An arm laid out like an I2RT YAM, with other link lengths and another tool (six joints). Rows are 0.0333 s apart.
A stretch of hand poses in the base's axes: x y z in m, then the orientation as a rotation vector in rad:
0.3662, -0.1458, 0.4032, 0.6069, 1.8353, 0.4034
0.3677, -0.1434, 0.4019, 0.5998, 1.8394, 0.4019
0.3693, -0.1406, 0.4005, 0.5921, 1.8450, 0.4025
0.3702, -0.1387, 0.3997, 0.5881, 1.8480, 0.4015
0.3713, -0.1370, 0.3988, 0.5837, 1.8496, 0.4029
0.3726, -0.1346, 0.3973, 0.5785, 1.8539, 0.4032
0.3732, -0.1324, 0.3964, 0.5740, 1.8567, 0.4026
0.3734, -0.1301, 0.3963, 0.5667, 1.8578, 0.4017
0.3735, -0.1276, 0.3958, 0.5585, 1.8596, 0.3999
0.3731, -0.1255, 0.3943, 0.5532, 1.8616, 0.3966
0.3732, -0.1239, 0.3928, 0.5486, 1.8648, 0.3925
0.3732, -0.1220, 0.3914, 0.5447, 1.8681, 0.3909
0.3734, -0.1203, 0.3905, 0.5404, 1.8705, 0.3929
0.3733, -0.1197, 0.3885, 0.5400, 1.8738, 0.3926
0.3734, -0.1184, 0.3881, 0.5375, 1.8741, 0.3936
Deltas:
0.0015, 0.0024, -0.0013, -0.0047, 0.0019, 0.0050
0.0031, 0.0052, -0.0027, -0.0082, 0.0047, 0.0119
0.0040, 0.0071, -0.0035, -0.0109, 0.0065, 0.0148
0.0051, 0.0088, -0.0044, -0.0122, 0.0065, 0.0187
0.0064, 0.0112, -0.0059, -0.0146, 0.0090, 0.0235
0.0070, 0.0134, -0.0068, -0.0173, 0.0104, 0.0269
0.0072, 0.0157, -0.0069, -0.0216, 0.0094, 0.0314
0.0073, 0.0182, -0.0074, -0.0270, 0.0089, 0.0362
0.0069, 0.0203, -0.0089, -0.0320, 0.0097, 0.0385
0.0070, 0.0219, -0.0104, -0.0371, 0.0118, 0.0404
0.0070, 0.0238, -0.0118, -0.0402, 0.0140, 0.0431
0.0072, 0.0255, -0.0127, -0.0409, 0.0148, 0.0475
0.0071, 0.0261, -0.0147, -0.0413, 0.0178, 0.0487
0.0072, 0.0274, -0.0151, -0.0419, 0.0173, 0.0508

